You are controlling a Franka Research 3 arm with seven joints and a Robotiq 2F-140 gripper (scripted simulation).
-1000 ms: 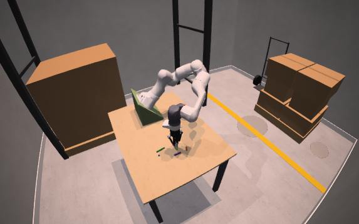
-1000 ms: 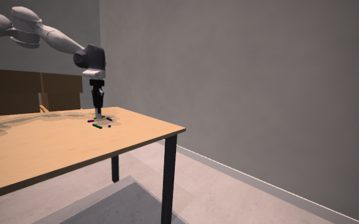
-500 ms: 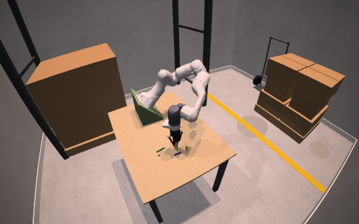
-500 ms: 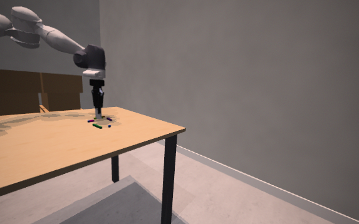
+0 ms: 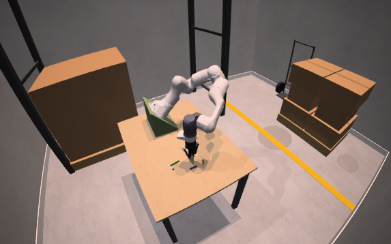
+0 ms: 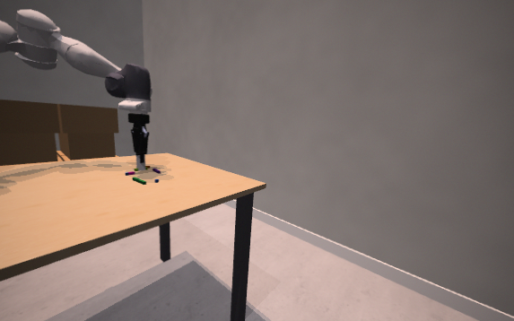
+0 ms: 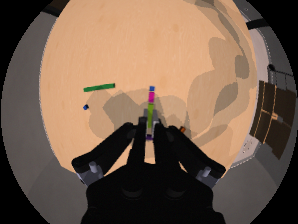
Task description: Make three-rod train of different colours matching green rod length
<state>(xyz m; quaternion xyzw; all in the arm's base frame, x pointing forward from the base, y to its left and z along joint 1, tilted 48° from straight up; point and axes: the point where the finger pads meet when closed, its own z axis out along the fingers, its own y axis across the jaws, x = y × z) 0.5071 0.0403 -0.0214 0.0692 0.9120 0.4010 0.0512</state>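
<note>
Right now the lime rod is 3 cm below my hand. Round my hand: orange rod (5 cm ahead, 7 cm to the left, 4 cm below); then purple rod (6 cm ahead, 2 cm to the right, 4 cm below); then magenta rod (4 cm behind, 4 cm below).
</note>
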